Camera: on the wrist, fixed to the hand. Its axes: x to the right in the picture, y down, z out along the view.
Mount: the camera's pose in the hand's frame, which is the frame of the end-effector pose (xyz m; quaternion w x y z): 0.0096 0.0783 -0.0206 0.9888 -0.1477 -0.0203 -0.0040
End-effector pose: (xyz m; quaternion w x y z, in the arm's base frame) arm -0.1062 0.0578 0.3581 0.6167 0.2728 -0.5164 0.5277
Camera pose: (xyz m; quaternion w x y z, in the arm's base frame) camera -0.1729 0.1025 0.3441 0.6418 0.1915 -0.6000 0.4375
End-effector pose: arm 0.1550 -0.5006 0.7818 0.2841 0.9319 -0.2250 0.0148
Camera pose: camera 0.1322 -0.5512 0.8415 0.4141 0.8807 -0.2267 -0.0387
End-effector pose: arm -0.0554 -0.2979 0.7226 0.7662 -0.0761 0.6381 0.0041
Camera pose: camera -0.0818 -0.2239 0.7009 0.7593 -0.1909 0.6145 0.0968
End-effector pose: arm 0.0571 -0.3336 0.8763 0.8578 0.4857 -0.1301 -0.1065
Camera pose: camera 0.0773 -0.2804 0.9347 0.9169 0.3519 -0.1284 -0.1378
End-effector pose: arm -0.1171 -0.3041 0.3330 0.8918 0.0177 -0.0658 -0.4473
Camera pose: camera -0.0464 -0.2654 0.3206 0.8813 -0.1230 -0.0170 -0.4559
